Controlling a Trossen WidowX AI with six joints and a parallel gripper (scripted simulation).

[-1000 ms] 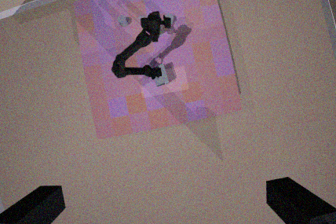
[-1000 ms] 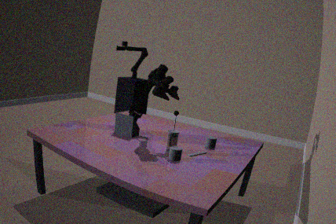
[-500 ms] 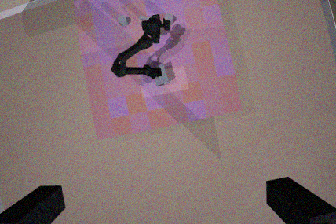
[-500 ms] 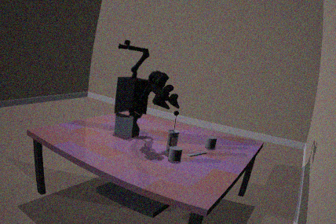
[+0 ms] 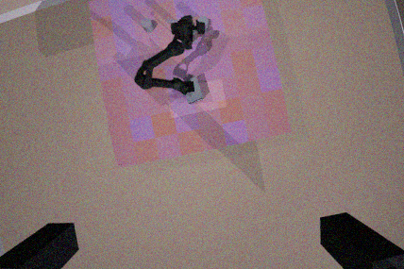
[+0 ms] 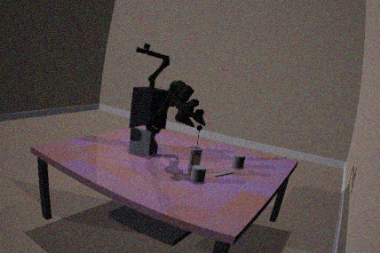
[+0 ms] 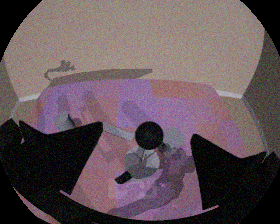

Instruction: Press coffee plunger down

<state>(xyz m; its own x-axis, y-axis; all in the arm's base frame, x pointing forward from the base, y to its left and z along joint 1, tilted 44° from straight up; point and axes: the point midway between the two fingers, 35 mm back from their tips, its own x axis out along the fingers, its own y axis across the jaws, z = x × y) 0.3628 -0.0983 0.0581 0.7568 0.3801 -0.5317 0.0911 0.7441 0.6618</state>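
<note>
The coffee press is 1 cm behind my gripper tip, 1 cm to the left of it and 13 cm below it.
</note>
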